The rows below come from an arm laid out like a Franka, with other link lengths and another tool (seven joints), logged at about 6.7 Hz.
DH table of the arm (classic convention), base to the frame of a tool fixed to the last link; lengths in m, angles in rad. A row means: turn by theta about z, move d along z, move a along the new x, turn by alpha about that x. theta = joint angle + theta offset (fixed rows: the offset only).
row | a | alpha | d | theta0
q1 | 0 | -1.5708 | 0.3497 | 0
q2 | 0 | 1.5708 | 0 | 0
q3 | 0.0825 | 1.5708 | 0.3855 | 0
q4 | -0.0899 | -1.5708 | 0 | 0
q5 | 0 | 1.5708 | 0.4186 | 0
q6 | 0.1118 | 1.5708 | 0 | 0
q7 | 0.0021 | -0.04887 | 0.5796 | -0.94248
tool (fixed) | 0 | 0 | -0.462 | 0
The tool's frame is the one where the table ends.
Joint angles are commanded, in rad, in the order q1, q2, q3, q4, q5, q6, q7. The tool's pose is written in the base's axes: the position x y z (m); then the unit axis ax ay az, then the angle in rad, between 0 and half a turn. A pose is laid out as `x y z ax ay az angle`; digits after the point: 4 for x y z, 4 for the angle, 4 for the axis.
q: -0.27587 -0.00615 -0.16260 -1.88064 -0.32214 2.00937 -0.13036
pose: 0.5521 -0.2695 0.5912 0.9281 0.3694 -0.0456 2.7869
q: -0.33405 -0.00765 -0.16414 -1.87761 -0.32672 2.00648 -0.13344
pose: 0.5346 -0.3024 0.5935 0.9378 0.3432 -0.0521 2.7858
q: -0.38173 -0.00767 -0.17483 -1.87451 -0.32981 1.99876 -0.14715
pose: 0.5152 -0.3335 0.5944 0.9448 0.3218 -0.0611 2.7910
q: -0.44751 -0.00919 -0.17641 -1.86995 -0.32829 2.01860 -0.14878
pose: 0.4939 -0.3681 0.5998 0.9549 0.2913 -0.0578 2.7776
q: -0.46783 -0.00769 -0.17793 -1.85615 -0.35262 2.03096 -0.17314
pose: 0.4874 -0.3819 0.6079 0.9528 0.2970 -0.0627 2.7475
